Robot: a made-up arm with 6 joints. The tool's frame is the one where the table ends. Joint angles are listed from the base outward.
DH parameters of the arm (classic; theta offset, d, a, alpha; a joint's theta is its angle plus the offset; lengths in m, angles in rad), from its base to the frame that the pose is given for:
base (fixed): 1.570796 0.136 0 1.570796
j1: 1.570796 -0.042 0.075 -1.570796
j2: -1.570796 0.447 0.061 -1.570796
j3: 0 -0.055 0.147 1.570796
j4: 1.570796 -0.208 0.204 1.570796
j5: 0 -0.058 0.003 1.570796
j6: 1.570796 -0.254 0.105 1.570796
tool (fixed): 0 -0.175 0 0
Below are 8 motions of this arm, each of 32 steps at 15 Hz.
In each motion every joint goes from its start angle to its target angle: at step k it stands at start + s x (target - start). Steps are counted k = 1, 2, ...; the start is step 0. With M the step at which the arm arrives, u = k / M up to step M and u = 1 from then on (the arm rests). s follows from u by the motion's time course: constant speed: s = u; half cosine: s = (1 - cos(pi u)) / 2; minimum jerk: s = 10 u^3 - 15 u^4 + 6 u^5.
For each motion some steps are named. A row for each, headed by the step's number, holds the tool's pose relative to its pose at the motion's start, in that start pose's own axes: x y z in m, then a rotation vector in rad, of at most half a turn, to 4 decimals.
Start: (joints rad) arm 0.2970 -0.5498 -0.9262 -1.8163 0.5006 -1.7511
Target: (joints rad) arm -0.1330 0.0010 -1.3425 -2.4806 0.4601 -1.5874
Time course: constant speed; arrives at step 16
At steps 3, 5, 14, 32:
3: -0.0063 -0.0486 0.0394 0.0492 0.0741 -0.0993
5: -0.0160 -0.0773 0.0647 0.0932 0.1269 -0.1550
14: -0.1002 -0.1620 0.1720 0.3720 0.3788 -0.2712
32: -0.1259 -0.1710 0.1957 0.4440 0.4344 -0.2624

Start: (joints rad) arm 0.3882 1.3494 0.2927 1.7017 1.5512 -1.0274
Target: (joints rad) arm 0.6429 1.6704 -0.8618 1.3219 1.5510 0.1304
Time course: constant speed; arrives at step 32
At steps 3, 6, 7, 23, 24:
3: 0.0026 -0.0199 0.0016 -0.0775 0.1257 0.1052
6: 0.0093 -0.0418 0.0070 -0.1667 0.2432 0.2031
7: 0.0127 -0.0493 0.0097 -0.1989 0.2804 0.2339
23: 0.1460 -0.1370 0.1047 -0.8515 0.7050 0.5781
24: 0.1585 -0.1379 0.1132 -0.8984 0.7191 0.5890

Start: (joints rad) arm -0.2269 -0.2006 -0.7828 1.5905 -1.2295 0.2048
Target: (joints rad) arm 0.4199 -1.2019 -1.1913 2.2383 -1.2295 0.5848
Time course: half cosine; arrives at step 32
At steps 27, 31, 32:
27: -0.2898 -0.1182 -0.0731 0.0083 0.0587 0.4751
31: -0.3008 -0.1279 -0.0837 0.0369 0.0566 0.5014
32: -0.3013 -0.1283 -0.0842 0.0381 0.0566 0.5025

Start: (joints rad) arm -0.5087 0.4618 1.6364 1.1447 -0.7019 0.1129
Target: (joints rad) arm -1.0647 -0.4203 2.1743 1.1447 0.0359 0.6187
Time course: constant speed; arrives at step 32
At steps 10, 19, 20, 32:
10: 0.0144 0.0521 -0.1007 0.5622 0.3567 0.0258
19: 0.0190 0.1346 -0.1133 1.0560 0.6379 0.0279
20: 0.0208 0.1439 -0.1102 1.1103 0.6651 0.0263
32: 0.0849 0.2369 -0.0283 1.7504 0.8945 -0.0332

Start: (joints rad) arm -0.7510 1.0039 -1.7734 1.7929 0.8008 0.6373
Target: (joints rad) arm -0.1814 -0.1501 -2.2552 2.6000 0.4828 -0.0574
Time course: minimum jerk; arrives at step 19
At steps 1, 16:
1: -0.0005 -0.0009 0.0002 -0.0023 -0.0003 0.0008
16: -0.2871 -0.2205 0.2947 -0.5109 -0.1950 1.4134

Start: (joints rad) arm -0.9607 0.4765 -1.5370 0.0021 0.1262 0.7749
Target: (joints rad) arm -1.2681 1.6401 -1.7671 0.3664 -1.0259 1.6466
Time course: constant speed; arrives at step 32
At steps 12, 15, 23, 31, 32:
12: -0.1732 -0.0369 0.0413 0.0517 0.1135 -0.0314
15: -0.2170 -0.0485 0.0414 0.0787 0.1596 -0.0430
23: -0.3320 -0.0794 0.0298 0.1672 0.3260 -0.0675
31: -0.4427 -0.1096 0.0159 0.2578 0.5588 -0.0741
32: -0.4560 -0.1136 0.0149 0.2678 0.5924 -0.0736

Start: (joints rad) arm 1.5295 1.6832 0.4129 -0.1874 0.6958 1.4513
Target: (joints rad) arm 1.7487 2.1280 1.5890 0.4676 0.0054 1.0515
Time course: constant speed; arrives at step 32
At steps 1, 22, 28, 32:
1: -0.0009 -0.0081 -0.0019 -0.0465 -0.0199 -0.0277
22: -0.0620 -0.0938 0.0285 -1.0447 -0.5019 -0.4278
28: -0.0864 -0.0824 0.0405 -1.3305 -0.6305 -0.4580
32: -0.1017 -0.0678 0.0447 -1.5172 -0.7063 -0.4514

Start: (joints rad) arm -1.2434 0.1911 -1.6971 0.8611 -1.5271 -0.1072
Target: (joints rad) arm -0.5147 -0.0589 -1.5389 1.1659 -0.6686 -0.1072
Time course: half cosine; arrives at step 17
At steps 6, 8, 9, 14, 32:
6: -0.0564 0.1300 -0.0491 0.2034 -0.0595 0.0970
8: -0.1026 0.2091 -0.0797 0.3451 -0.0837 0.1687
9: -0.1302 0.2489 -0.0948 0.4226 -0.0911 0.2088
14: -0.2691 0.3961 -0.1460 0.7626 -0.0763 0.3870
32: -0.3017 0.4210 -0.1533 0.8333 -0.0636 0.4237

